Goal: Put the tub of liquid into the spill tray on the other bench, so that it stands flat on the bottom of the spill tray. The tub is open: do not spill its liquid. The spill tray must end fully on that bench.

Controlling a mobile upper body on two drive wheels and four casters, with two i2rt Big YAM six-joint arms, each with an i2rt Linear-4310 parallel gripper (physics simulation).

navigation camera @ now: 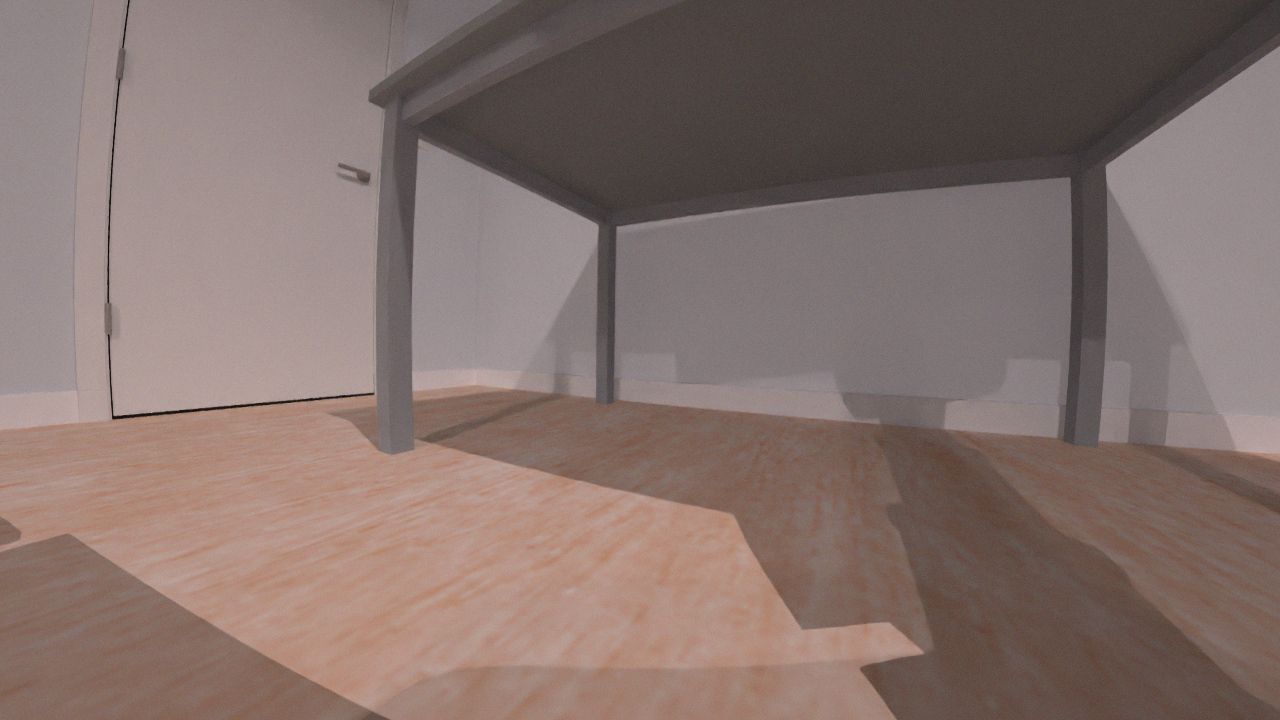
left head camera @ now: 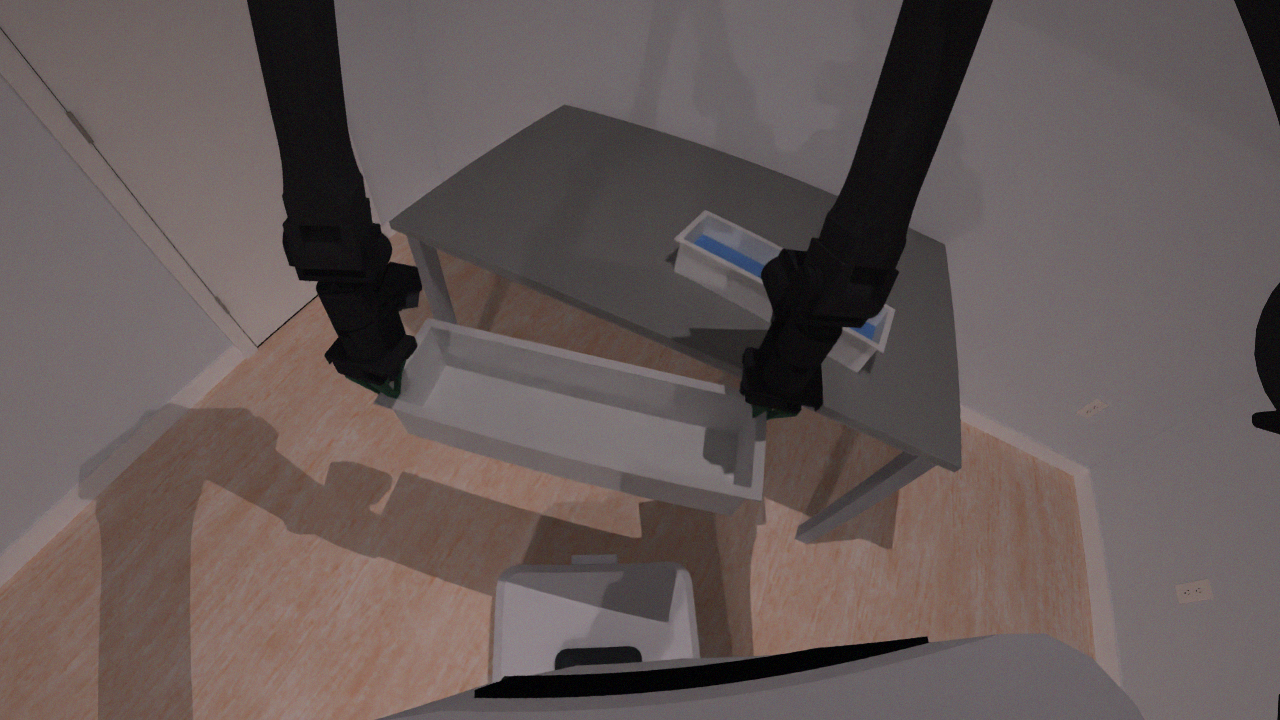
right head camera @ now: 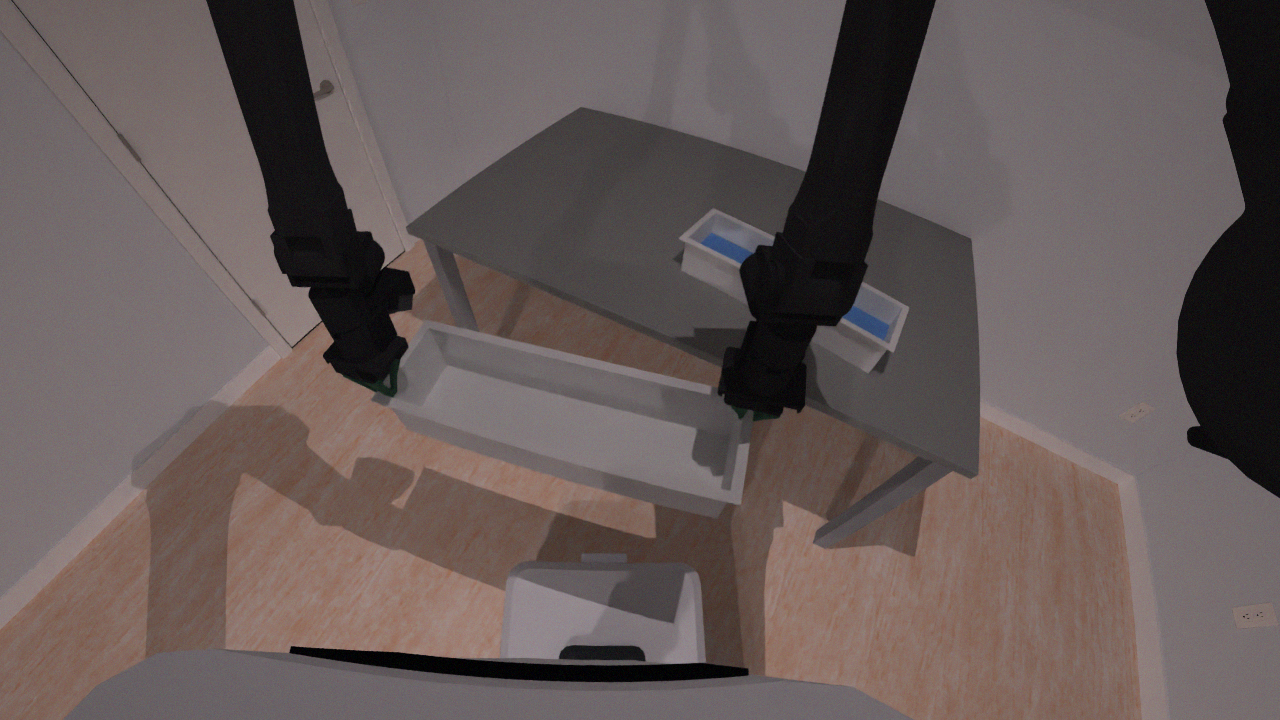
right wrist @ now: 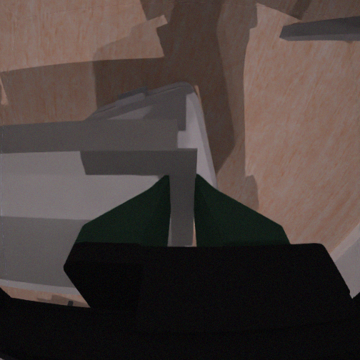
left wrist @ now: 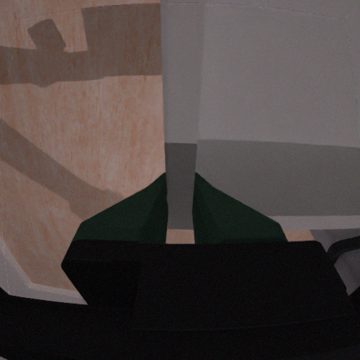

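Note:
The spill tray [left head camera: 554, 416] [right head camera: 554, 416] [left wrist: 280, 75] [right wrist: 90, 135], long, grey-white and empty, hangs above the floor in front of the bench's near edge. My left gripper [left head camera: 393, 386] [right head camera: 390, 383] [left wrist: 180, 180] is shut on its left end wall. My right gripper [left head camera: 768, 411] [right head camera: 747, 413] [right wrist: 181, 182] is shut on its right end wall. The tub [left head camera: 716, 280] [right head camera: 711, 271], white with blue liquid inside, stands upright on the bench, apart from the tray. My right arm hides its middle. The other bench does not show.
The dark grey bench [left head camera: 554, 205] [right head camera: 572, 214] [navigation camera: 760, 107] stands at an angle ahead, near the back wall. One bench leg [left head camera: 863, 497] [right head camera: 881, 501] is at the right; another leg [navigation camera: 396, 286] is at the left. A door [left head camera: 196, 161] [navigation camera: 241, 223] is at the left. My white base [left head camera: 595, 595] is below the tray.

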